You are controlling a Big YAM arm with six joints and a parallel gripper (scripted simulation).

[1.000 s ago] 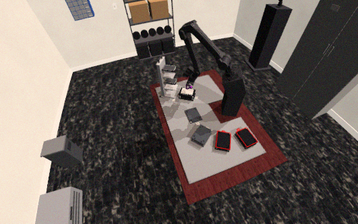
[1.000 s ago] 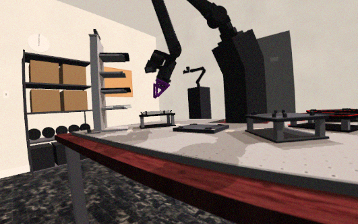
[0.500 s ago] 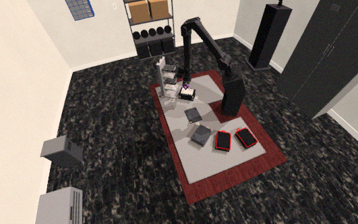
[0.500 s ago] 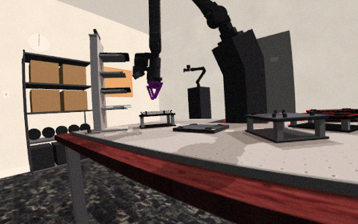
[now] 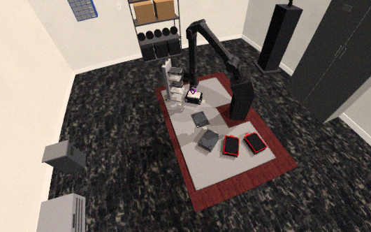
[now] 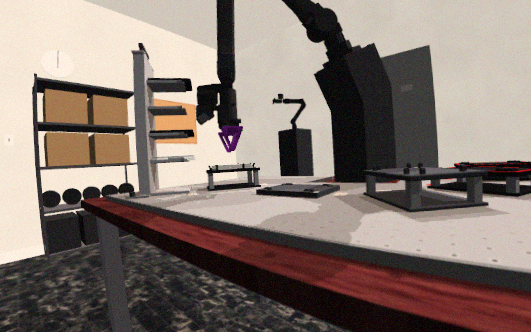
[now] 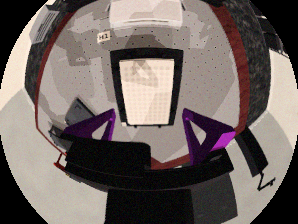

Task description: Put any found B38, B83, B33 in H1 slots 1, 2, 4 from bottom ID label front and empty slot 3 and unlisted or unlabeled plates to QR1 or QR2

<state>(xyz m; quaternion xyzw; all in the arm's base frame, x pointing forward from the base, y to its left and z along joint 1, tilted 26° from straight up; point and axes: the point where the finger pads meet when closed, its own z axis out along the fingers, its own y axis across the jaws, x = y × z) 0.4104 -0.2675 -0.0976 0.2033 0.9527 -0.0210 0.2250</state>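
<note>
Now: hand 60 mm above the white plate. The rest, counted from my hand: dark plate 160 mm ahead, 70 mm to the right, 210 mm above.
</note>
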